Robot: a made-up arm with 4 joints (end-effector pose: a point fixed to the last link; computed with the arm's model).
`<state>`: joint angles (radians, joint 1 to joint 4).
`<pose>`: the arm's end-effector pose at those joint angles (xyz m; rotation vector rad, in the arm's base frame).
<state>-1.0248 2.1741 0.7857 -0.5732</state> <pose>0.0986 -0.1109 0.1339 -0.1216 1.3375 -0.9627</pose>
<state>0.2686 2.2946 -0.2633 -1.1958</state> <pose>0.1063 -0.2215 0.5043 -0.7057 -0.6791 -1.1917</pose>
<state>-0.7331 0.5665 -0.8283 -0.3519</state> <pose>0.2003 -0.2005 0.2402 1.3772 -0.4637 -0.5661</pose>
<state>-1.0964 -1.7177 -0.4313 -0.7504</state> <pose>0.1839 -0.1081 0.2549 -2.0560 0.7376 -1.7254</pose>
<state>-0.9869 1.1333 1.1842 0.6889</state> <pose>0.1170 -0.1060 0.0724 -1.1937 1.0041 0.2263</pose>
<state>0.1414 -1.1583 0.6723 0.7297</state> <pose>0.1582 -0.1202 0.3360 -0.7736 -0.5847 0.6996</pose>
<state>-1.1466 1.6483 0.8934 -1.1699</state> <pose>0.1485 -0.0743 0.1099 0.7440 0.8579 -0.6978</pose>
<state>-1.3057 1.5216 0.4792 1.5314</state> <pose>0.1425 -0.0387 0.0639 -1.4076 1.2018 0.0918</pose>
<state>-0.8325 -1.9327 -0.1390 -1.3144</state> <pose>0.1631 -0.1321 0.2884 -1.6997 0.2863 -1.9242</pose>
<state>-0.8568 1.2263 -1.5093 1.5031</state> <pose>0.1736 -0.2175 0.1904 0.0533 0.6589 -1.4410</pose>
